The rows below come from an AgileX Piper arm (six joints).
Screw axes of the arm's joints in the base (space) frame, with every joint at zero. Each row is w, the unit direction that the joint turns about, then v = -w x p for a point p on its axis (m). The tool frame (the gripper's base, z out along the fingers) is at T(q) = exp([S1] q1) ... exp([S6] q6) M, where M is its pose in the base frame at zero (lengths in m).
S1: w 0 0 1 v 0 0 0
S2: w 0 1 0 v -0.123 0 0
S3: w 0 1 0 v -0.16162 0 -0.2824
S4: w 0.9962 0 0.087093 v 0 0.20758 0
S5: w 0 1 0 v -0.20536 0 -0.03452
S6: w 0.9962 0 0.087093 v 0 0.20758 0
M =
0.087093 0 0.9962 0.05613
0 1 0 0
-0.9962 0 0.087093 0.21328
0 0 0 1
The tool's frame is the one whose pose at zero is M.
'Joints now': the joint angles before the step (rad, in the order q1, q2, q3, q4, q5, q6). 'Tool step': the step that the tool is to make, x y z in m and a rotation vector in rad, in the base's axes. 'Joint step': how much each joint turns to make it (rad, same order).
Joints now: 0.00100, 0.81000, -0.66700, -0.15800, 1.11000, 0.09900
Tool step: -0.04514, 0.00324, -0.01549, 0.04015, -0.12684, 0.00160
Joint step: 0.00012, -0.25400, 0.13801, 0.03993, -0.01099, 0.00013
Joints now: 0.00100, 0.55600, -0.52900, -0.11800, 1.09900, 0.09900
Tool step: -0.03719, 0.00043, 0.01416, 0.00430, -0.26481, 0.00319
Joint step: -0.00011, -0.25601, 0.00400, 0.00509, -0.01300, -0.00112
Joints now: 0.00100, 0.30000, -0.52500, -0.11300, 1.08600, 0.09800
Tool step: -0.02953, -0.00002, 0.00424, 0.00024, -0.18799, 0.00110
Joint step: 0.00106, -0.18799, 0.00099, -0.00006, -0.00099, 0.00006
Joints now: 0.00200, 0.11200, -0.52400, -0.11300, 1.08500, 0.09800
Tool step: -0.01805, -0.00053, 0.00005, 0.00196, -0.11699, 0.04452
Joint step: 0.04497, -0.11597, -0.00001, -0.00096, -0.00101, -0.00003
